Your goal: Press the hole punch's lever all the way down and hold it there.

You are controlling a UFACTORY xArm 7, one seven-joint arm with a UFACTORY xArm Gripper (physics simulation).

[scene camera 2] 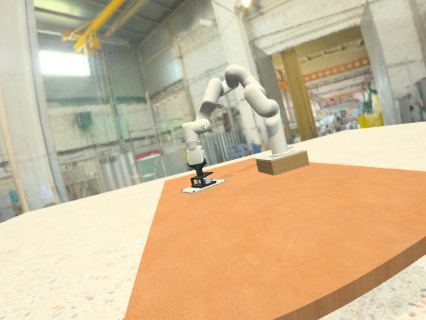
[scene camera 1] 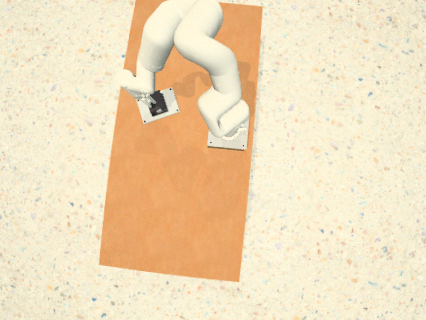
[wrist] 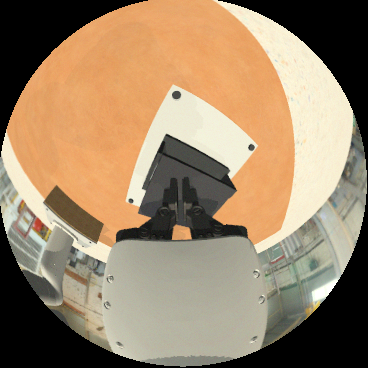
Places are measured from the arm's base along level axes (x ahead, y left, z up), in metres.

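Pixels of known places: gripper, fingertip midpoint: (scene camera 2: 200, 176) (scene camera 1: 152, 105) (wrist: 179, 186); arm's base, origin of the base link: (scene camera 2: 280, 154) (wrist: 64, 230).
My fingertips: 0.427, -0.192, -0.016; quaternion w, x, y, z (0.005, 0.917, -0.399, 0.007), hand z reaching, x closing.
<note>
For each thing: its top centre in the pictures, then the offset to it from my fingertips, as dx, dy, dz. Level surfaces: height alone.
- black hole punch, middle of its top: (wrist: 187, 204) (scene camera 2: 200, 174) (scene camera 1: 153, 100) -0.012, -0.024, +0.007
- white base plate, middle of its top: (wrist: 184, 176) (scene camera 2: 203, 184) (scene camera 1: 157, 105) -0.012, -0.024, -0.055
- orange table top, its level: dz -0.067
The black hole punch (scene camera 1: 159, 106) (scene camera 2: 202, 182) stands on a white base plate (scene camera 1: 173, 106) (scene camera 2: 218, 182) (wrist: 192, 112) with dark dots near its corners. Its broad dark lever (wrist: 212, 192) lies under my fingertips in the wrist view, with part of the punch's body showing past its far edge. My gripper (wrist: 179, 186) points down with its fingers together, a thin gap between them, and nothing is held. The fingertips appear to touch the lever's top. In scene camera 2 the lever sits over the body, but its exact angle is too small to tell.
The punch is near the left edge of the orange table top (scene camera 1: 175, 210) (scene camera 2: 275, 225) (wrist: 100, 75). The arm's own base block (scene camera 1: 227, 143) (scene camera 2: 284, 164) (wrist: 74, 215) stands near the opposite long edge. The arm arches above the table between base and punch.
</note>
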